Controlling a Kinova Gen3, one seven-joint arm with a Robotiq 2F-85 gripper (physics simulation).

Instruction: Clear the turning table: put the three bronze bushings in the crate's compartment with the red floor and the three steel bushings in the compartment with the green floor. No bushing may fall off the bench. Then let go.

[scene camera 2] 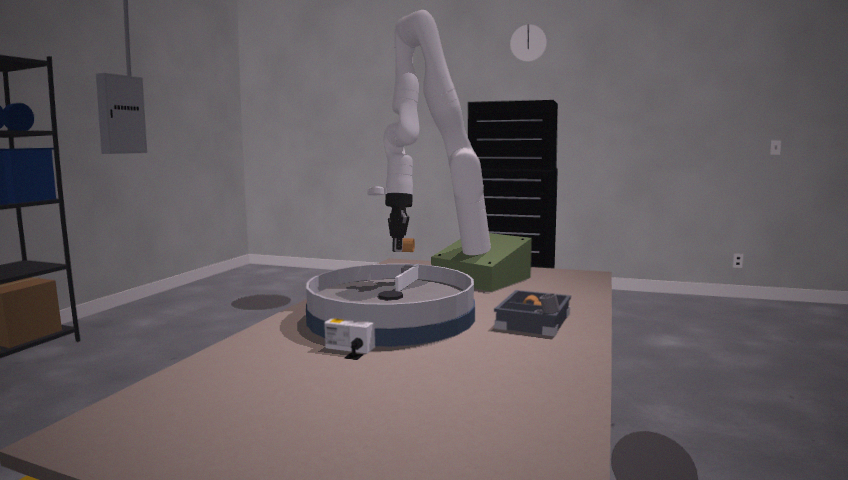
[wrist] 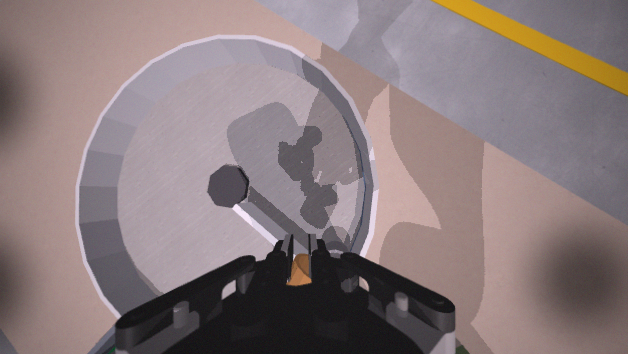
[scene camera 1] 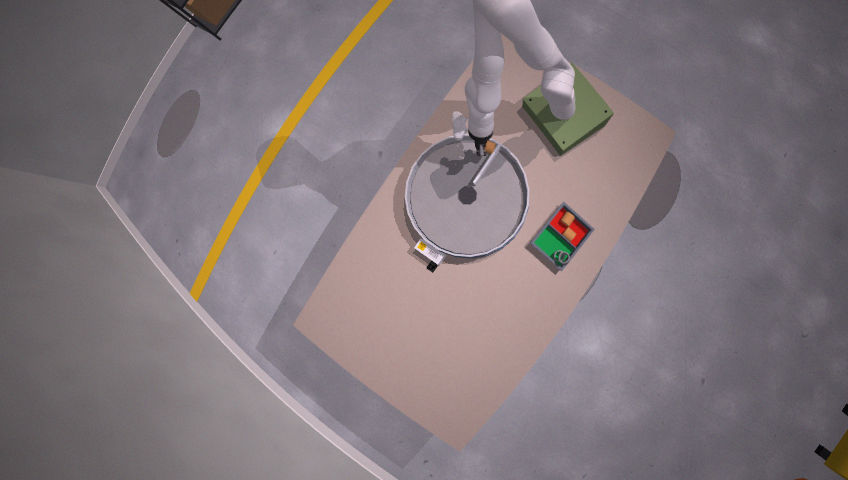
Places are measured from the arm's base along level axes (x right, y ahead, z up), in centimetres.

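Where they show: gripper, fingertip midpoint: [scene camera 2: 397, 251] [wrist: 300, 244] [scene camera 1: 479, 150]; arm's base, link origin: [scene camera 2: 476, 249] [scene camera 1: 562, 107].
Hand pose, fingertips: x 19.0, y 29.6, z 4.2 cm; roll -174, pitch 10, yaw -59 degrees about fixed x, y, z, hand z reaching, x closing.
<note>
Things, the pixels of their centre, and the offset from my fingertips. "*": a spot on its surface instead.
- bronze bushing, body centre: [wrist: 305, 289] [scene camera 2: 406, 245] [scene camera 1: 488, 146] dy -2.2, dx -2.3, dz +1.6 cm
- crate, body centre: [scene camera 2: 533, 311] [scene camera 1: 562, 236] dy +11.6, dx -37.7, dz -11.7 cm
- steel bushing, body centre: [scene camera 2: 549, 303] [scene camera 1: 564, 258] dy +18.3, dx -41.2, dz -7.6 cm
- pale curved edge, surface spot: [wrist: 336, 251] * dy -3.8, dx -0.3, dz -5.1 cm
- fixed upright vane, surface spot: [wrist: 256, 221] [scene camera 1: 478, 173] * dy +6.3, dx -2.4, dz -4.8 cm
- dark hub, body centre: [wrist: 228, 186] [scene camera 2: 390, 295] [scene camera 1: 467, 195] dy +14.1, dx -1.7, dz -8.5 cm
- white box, surface spot: [scene camera 2: 349, 335] * dy +39.3, dx +0.7, dz -10.7 cm
My gripper [scene camera 1: 481, 152] [scene camera 2: 397, 245] [wrist: 300, 244] is shut on a bronze bushing [scene camera 1: 490, 146] [scene camera 2: 408, 244] [wrist: 300, 272] and holds it above the turning table [scene camera 1: 452, 223] [scene camera 2: 386, 313] [wrist: 170, 135], higher than its rim. Two bronze bushings [scene camera 1: 567, 218] [scene camera 1: 569, 233] lie in the red compartment of the crate [scene camera 1: 577, 250] [scene camera 2: 524, 322]. At least one steel bushing [scene camera 1: 561, 256] [scene camera 2: 549, 303] is in the green compartment; I cannot tell if there are two. A pale curved edge [wrist: 336, 251] shows beside the right finger in the wrist view; I cannot tell if it is a steel bushing.
A fixed upright vane [scene camera 1: 484, 167] [scene camera 2: 407, 277] [wrist: 256, 221] runs from the dark hub [scene camera 1: 467, 195] [scene camera 2: 390, 295] [wrist: 228, 185] towards the rim, under my gripper. A white box [scene camera 1: 428, 251] [scene camera 2: 349, 335] stands at the table's outer wall. The green arm base [scene camera 1: 586, 113] [scene camera 2: 496, 261] stands behind the crate.
</note>
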